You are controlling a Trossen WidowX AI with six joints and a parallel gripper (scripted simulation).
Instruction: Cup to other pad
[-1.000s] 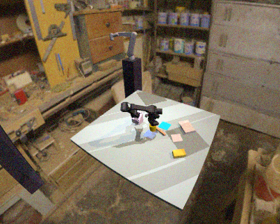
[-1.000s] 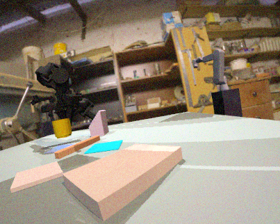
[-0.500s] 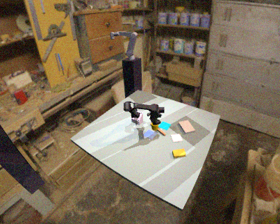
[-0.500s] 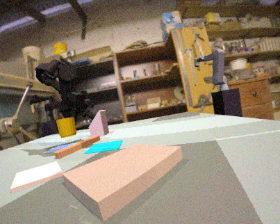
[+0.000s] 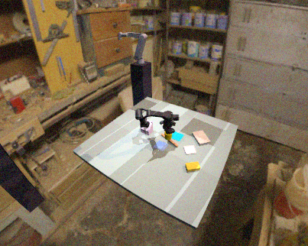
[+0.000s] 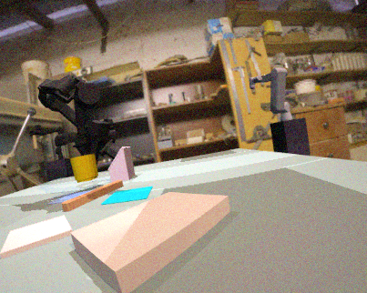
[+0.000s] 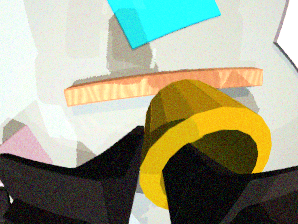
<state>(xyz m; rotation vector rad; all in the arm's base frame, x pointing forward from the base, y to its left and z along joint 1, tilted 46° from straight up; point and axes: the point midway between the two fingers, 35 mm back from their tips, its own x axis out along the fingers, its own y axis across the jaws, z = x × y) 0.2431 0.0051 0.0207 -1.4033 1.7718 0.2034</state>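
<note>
My gripper tip is now 11 cm to the right of the cyan pad, 9 cm above it and 6 cm short of it. Also, from my gripper tip: yellow cup (2 cm to the right, 2 cm ahead); orange stick (8 cm below, 3 cm ahead, 1 cm to the left); pale blue pad (9 cm to the right, 9 cm below, 1 cm behind).
</note>
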